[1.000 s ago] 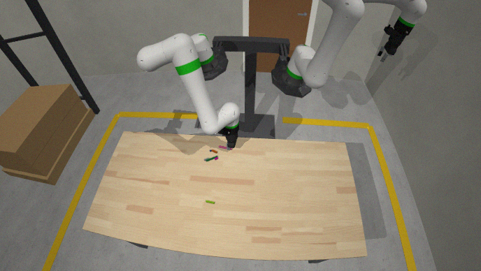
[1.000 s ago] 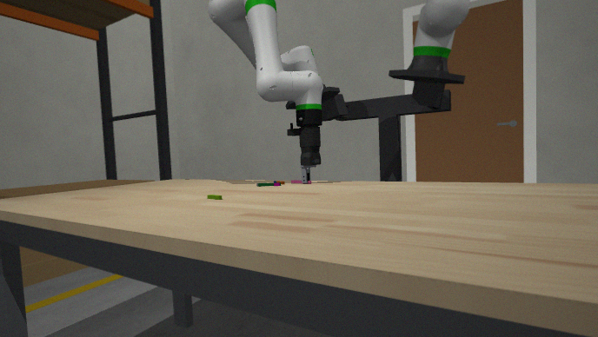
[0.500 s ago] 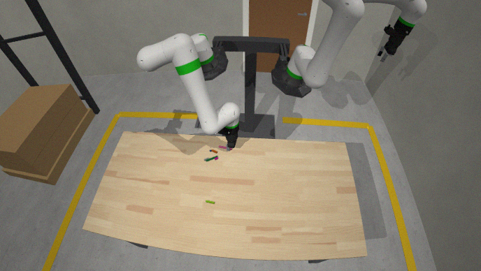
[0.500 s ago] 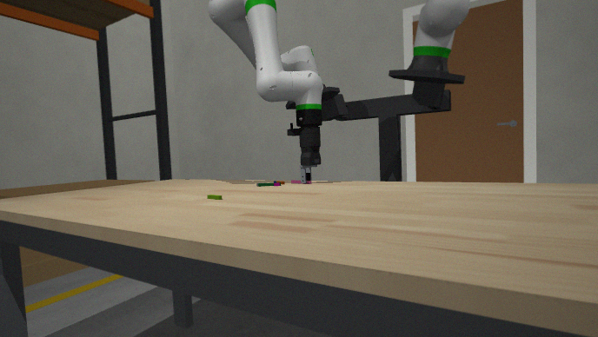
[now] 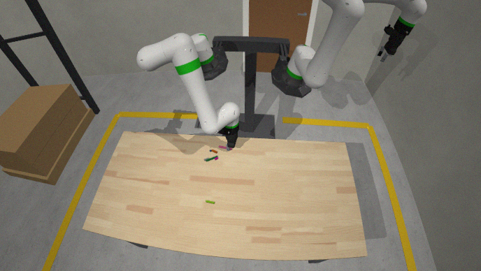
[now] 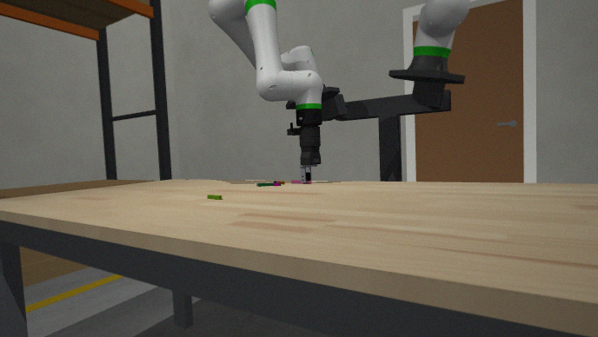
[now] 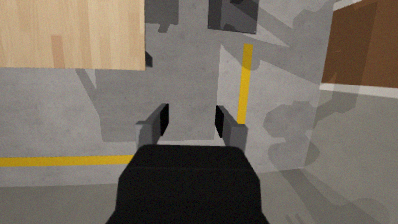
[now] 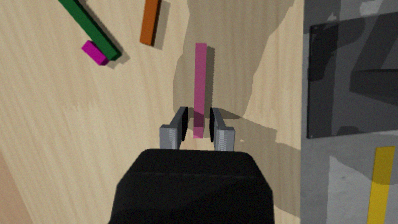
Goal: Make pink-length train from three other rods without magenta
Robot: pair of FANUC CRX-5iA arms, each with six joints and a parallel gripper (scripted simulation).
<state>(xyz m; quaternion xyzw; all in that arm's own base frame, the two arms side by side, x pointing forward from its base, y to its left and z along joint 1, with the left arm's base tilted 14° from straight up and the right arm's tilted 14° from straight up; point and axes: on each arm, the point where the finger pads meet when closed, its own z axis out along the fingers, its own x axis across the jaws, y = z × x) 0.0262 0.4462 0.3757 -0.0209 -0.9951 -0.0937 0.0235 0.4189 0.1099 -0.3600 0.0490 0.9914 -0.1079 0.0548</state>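
Right now the pink rod is 20 mm to the right of my right hand and 20 mm below it. The rest, counted from my right hand: magenta rod 100 mm ahead, 50 mm to the right, 20 mm below; then orange rod 50 mm ahead, 80 mm to the right, 20 mm below; then blue rod 50 mm ahead, 110 mm to the right, 20 mm below.
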